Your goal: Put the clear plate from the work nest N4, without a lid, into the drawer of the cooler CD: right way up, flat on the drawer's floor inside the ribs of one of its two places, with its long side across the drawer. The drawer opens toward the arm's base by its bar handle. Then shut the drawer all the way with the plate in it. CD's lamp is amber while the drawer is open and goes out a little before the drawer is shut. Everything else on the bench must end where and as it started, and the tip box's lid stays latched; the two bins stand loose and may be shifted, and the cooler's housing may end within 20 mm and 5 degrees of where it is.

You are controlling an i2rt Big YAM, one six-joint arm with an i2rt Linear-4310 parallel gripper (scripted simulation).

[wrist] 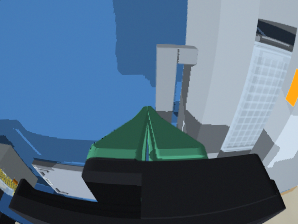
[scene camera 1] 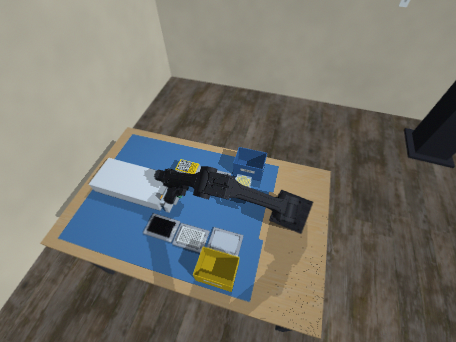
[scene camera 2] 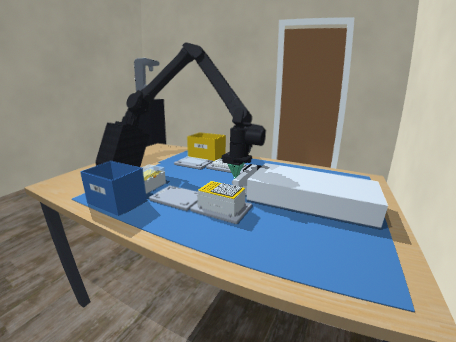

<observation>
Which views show the yellow bin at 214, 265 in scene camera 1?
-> Scene camera 1 and scene camera 2 only.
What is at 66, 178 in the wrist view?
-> A grey work nest.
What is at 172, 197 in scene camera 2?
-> A grey work nest.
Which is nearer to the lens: the white cooler CD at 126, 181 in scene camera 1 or the yellow bin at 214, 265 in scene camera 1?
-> The yellow bin.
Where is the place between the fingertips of my gripper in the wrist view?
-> At 147, 112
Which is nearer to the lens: the white cooler CD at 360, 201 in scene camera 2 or the yellow bin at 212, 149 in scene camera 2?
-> The white cooler CD.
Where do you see a white cooler CD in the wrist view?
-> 269, 146
</observation>
